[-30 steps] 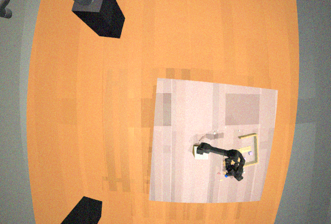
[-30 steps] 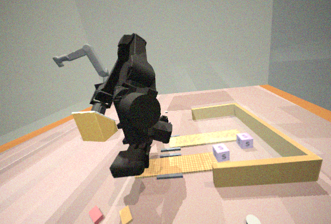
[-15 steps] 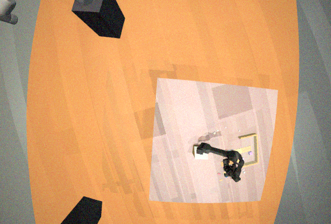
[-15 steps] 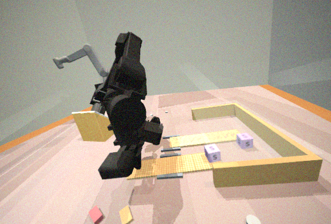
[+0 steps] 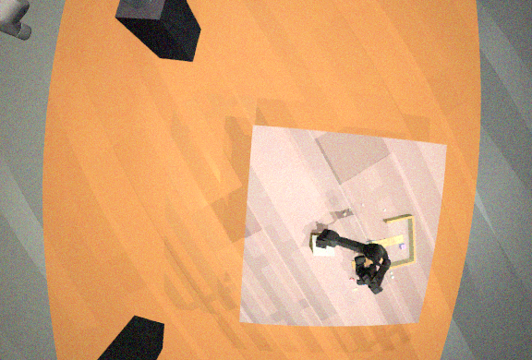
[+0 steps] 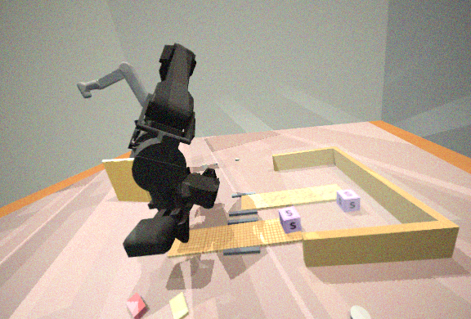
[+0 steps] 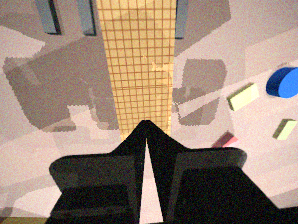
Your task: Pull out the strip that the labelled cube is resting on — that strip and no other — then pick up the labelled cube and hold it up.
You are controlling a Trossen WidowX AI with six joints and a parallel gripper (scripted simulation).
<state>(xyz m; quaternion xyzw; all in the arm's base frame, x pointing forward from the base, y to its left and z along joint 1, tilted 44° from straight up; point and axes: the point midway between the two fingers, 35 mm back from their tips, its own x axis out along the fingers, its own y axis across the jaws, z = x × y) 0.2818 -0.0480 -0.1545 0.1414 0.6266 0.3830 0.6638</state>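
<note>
Right now my gripper tip is 110 mm to the left of the pink chip. From my gripper tip the other things lie so: blue disc (120 mm to the right, 90 mm ahead).
</note>
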